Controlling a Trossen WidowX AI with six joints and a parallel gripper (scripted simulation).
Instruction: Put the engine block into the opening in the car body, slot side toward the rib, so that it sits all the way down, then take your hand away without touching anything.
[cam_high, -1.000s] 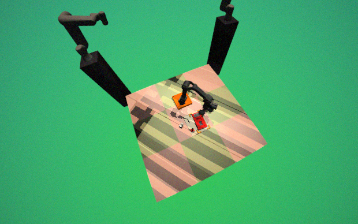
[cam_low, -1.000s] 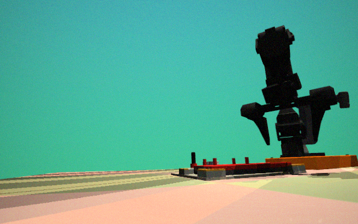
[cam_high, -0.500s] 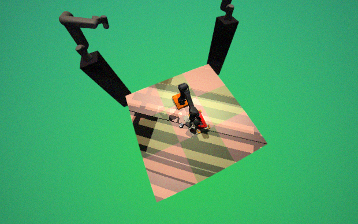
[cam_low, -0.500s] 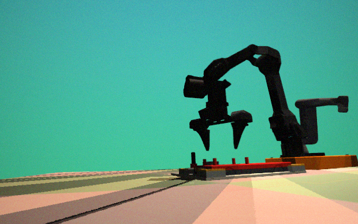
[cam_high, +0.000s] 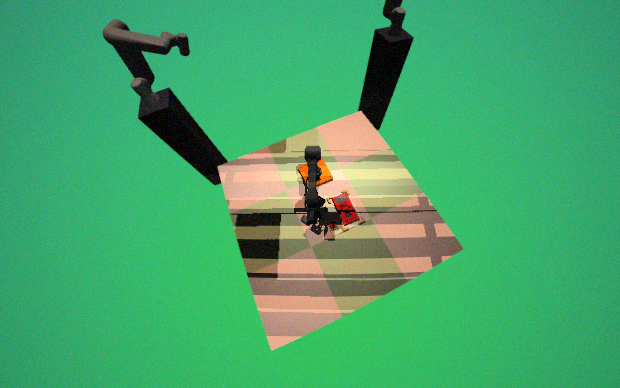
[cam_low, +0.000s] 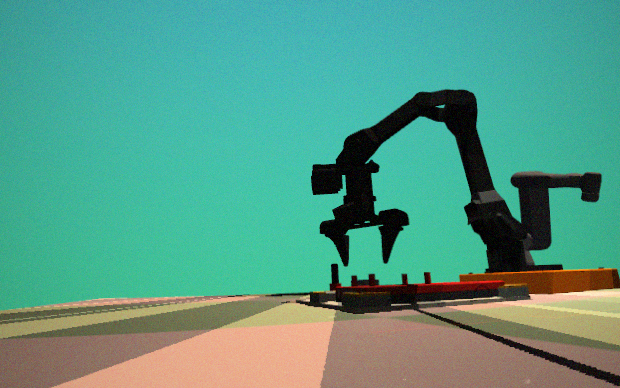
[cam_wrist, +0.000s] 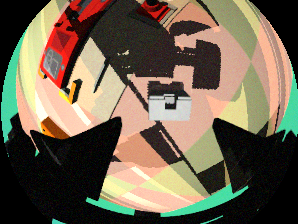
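The engine block lies 4 cm below my gripper tip.
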